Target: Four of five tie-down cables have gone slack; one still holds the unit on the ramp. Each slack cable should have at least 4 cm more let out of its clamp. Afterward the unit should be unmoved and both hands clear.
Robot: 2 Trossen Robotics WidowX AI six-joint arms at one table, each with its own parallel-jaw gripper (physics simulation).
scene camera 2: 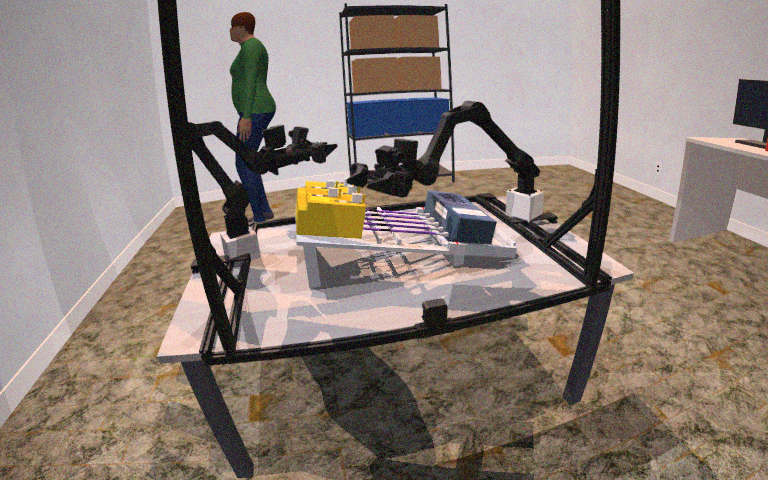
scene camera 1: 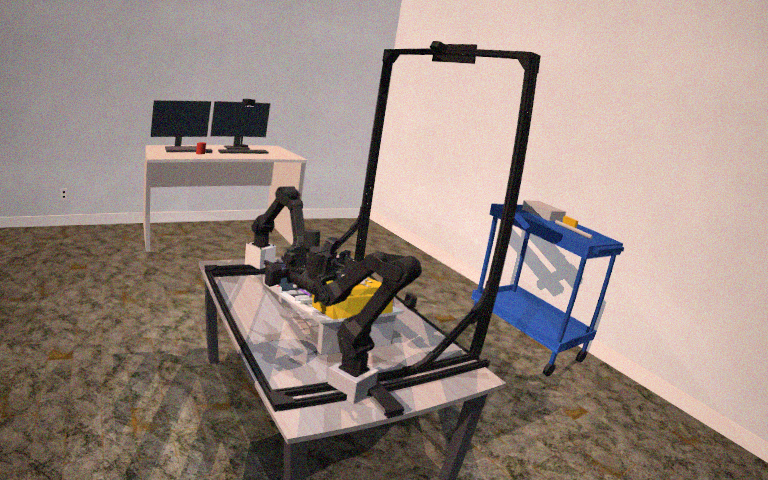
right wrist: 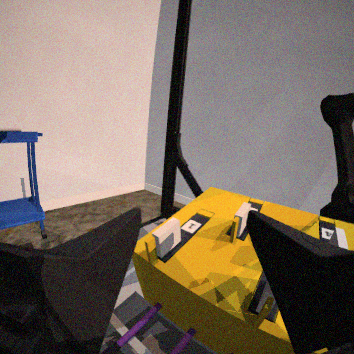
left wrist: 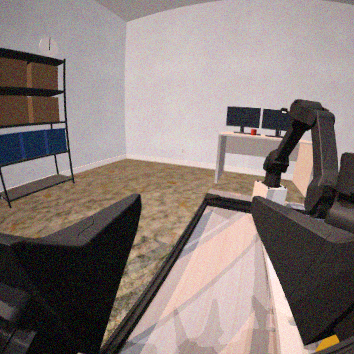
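Observation:
A yellow clamp block (scene camera 1: pixel 353 302) (scene camera 2: pixel 331 220) (right wrist: pixel 220 320) stands at the high end of the white ramp (scene camera 2: pixel 385 246). Purple cables run from it to the dark blue unit (scene camera 2: pixel 478 228) lower on the ramp; which are slack cannot be told. In the right wrist view, a white clamp lever (right wrist: pixel 167 237) stands upright beside a numbered label (right wrist: pixel 191 226), and another lever (right wrist: pixel 241 214) stands farther back. My right gripper (scene camera 2: pixel 358 182) (right wrist: pixel 194 216) is open and empty, above the block's cable side. My left gripper (scene camera 2: pixel 335 147) (left wrist: pixel 197 201) is open and empty, higher above the block.
My two arms reach close together over the block. A black frame (scene camera 1: pixel 523 141) (scene camera 2: pixel 608 141) rises from the table. A blue cart (scene camera 1: pixel 577 316) (right wrist: pixel 20 212), a shelf rack (scene camera 2: pixel 395 50), a desk (scene camera 1: pixel 226 153) and a person in green (scene camera 2: pixel 249 73) are beyond the table.

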